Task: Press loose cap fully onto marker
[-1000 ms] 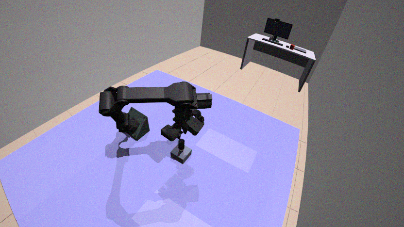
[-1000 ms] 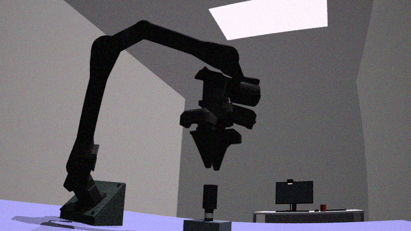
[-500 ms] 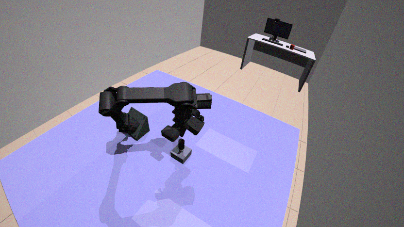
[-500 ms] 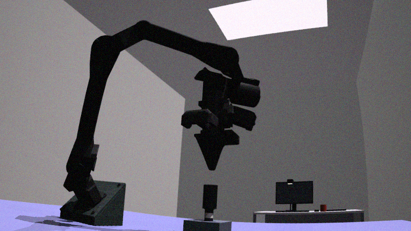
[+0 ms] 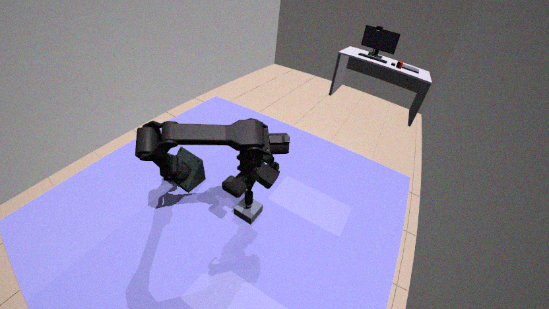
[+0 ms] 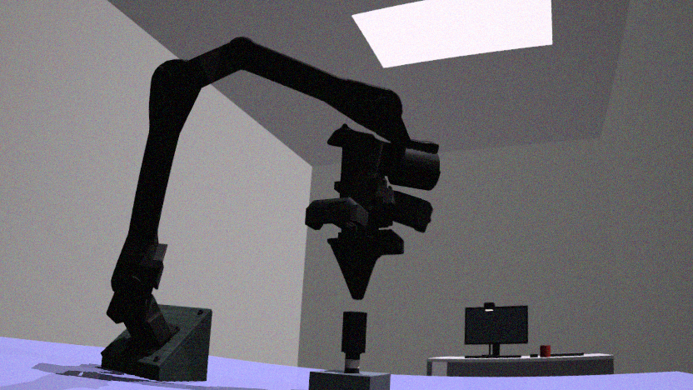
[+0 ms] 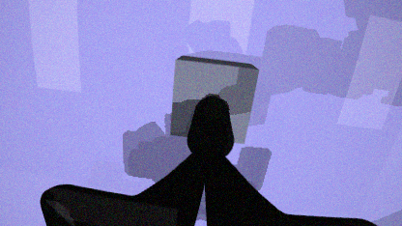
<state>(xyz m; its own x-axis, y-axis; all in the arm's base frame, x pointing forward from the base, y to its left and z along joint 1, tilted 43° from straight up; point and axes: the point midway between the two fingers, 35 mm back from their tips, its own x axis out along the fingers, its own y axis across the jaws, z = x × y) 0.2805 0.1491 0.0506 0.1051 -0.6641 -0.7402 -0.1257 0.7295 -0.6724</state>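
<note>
My gripper tip is now 40 mm above the black cap. The rest, counted from my gripper tip: grey holder block (110 mm below).
</note>
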